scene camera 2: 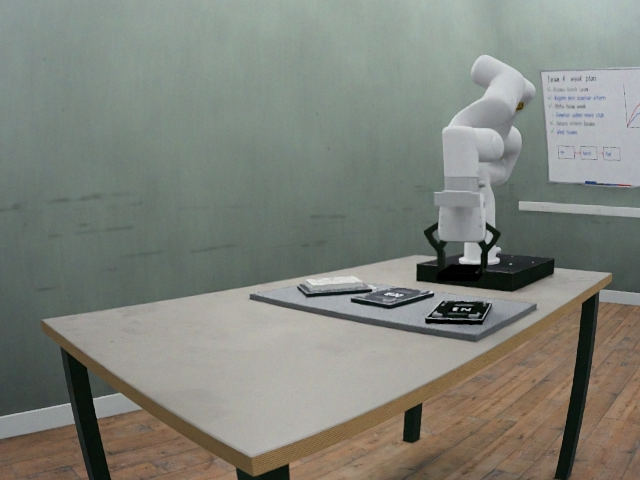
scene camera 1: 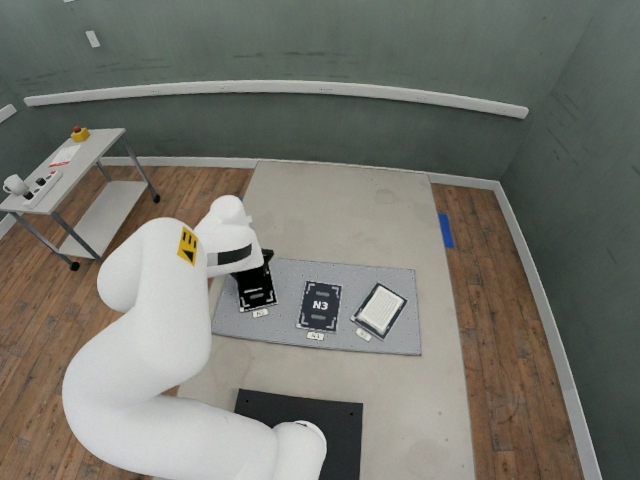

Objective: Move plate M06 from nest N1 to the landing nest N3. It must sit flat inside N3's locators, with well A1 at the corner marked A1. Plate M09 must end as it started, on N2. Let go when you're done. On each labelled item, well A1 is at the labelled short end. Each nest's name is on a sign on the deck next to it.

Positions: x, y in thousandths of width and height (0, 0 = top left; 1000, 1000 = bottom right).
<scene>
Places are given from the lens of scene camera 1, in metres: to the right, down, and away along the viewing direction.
white plate M09 (scene camera 1: 602, 651): 0.20, 0.22, 0.82
dark nest N3 (scene camera 1: 523, 630): 0.04, 0.20, 0.86
</scene>
